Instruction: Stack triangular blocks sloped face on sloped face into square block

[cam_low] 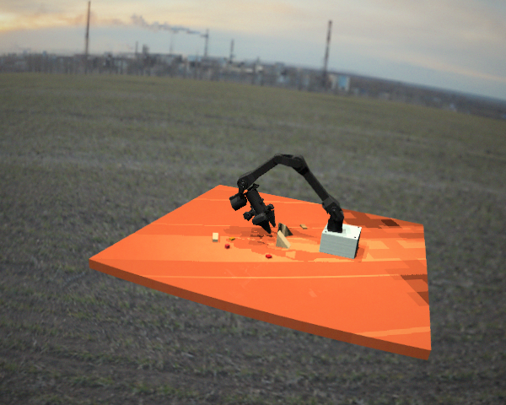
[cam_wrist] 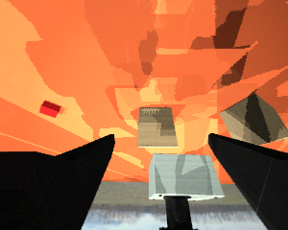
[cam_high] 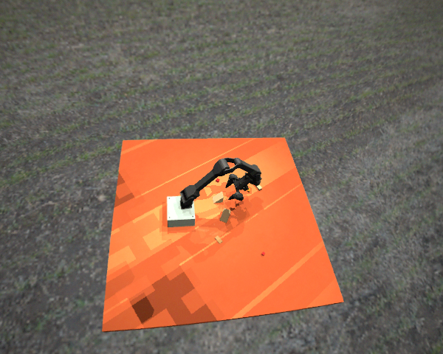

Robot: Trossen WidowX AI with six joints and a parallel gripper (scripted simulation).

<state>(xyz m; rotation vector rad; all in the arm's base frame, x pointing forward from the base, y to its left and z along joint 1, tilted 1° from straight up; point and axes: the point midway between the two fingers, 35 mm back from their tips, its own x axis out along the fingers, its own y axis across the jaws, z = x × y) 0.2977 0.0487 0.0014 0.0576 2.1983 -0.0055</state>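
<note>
Right now my gripper tip is 40 mm past the tan triangular block and 50 mm above it. Round my gripper tip: tan block 120 mm behind, 280 mm to the right, 60 mm below; then tan bar 250 mm ahead, 60 mm to the left, 60 mm below; then yellow cube 170 mm ahead, 40 mm to the left, 60 mm below.
</note>
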